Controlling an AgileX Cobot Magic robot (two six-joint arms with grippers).
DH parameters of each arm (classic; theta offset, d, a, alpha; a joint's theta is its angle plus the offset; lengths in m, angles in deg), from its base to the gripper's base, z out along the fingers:
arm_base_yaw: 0 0.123 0 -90
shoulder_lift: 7.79 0 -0.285 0
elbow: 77.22 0 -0.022 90
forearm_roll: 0 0.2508 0 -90
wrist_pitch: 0 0 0.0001 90
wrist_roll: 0 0.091 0 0
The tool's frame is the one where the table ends.
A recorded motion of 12 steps. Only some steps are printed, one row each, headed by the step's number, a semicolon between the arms.
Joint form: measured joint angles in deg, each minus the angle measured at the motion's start. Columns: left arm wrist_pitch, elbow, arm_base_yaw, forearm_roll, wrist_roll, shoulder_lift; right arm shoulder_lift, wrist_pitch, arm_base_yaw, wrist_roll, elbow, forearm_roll.
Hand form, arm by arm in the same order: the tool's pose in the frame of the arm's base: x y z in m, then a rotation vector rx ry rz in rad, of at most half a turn. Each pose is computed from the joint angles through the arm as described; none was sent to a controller.
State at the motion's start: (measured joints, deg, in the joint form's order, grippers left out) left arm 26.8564 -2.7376 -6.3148 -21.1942 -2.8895 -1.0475; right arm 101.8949 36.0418 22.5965 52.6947 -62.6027 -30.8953
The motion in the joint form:
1: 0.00 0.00 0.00 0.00 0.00 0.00; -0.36 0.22 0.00 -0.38 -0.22 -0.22
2: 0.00 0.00 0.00 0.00 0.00 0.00; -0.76 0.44 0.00 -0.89 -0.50 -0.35
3: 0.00 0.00 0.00 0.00 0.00 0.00; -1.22 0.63 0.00 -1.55 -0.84 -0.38
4: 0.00 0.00 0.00 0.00 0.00 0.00; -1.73 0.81 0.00 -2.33 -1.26 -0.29
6: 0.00 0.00 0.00 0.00 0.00 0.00; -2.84 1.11 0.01 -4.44 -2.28 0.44
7: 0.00 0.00 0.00 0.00 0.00 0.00; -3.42 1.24 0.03 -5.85 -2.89 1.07
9: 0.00 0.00 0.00 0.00 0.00 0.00; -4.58 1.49 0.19 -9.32 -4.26 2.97
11: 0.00 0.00 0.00 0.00 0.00 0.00; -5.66 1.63 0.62 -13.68 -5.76 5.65
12: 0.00 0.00 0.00 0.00 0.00 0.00; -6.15 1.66 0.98 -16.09 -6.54 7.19
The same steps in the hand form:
1: 0.0456 -0.0200 0.1909 -0.1418 1.8787 -0.4931; 0.3343 0.1090 0.1919 0.1744 2.6251 -0.1416
2: 0.0456 -0.0200 0.1909 -0.1418 1.8787 -0.4931; 0.3346 0.1088 0.1956 0.1638 2.6171 -0.1430
3: 0.0456 -0.0200 0.1909 -0.1418 1.8787 -0.4931; 0.3349 0.1088 0.1999 0.1517 2.6080 -0.1423
4: 0.0456 -0.0200 0.1909 -0.1418 1.8787 -0.4931; 0.3353 0.1089 0.2048 0.1393 2.5977 -0.1393
6: 0.0456 -0.0200 0.1909 -0.1418 1.8787 -0.4931; 0.3361 0.1097 0.2159 0.1116 2.5766 -0.1257
7: 0.0456 -0.0200 0.1909 -0.1418 1.8787 -0.4931; 0.3364 0.1105 0.2221 0.0940 2.5660 -0.1159
9: 0.0456 -0.0200 0.1909 -0.1418 1.8787 -0.4931; 0.3366 0.1132 0.2349 0.0515 2.5463 -0.0893
11: 0.0456 -0.0200 0.1909 -0.1418 1.8787 -0.4931; 0.3360 0.1183 0.2479 -0.0063 2.5279 -0.0532
12: 0.0456 -0.0200 0.1909 -0.1418 1.8787 -0.4931; 0.3353 0.1219 0.2542 -0.0413 2.5183 -0.0322

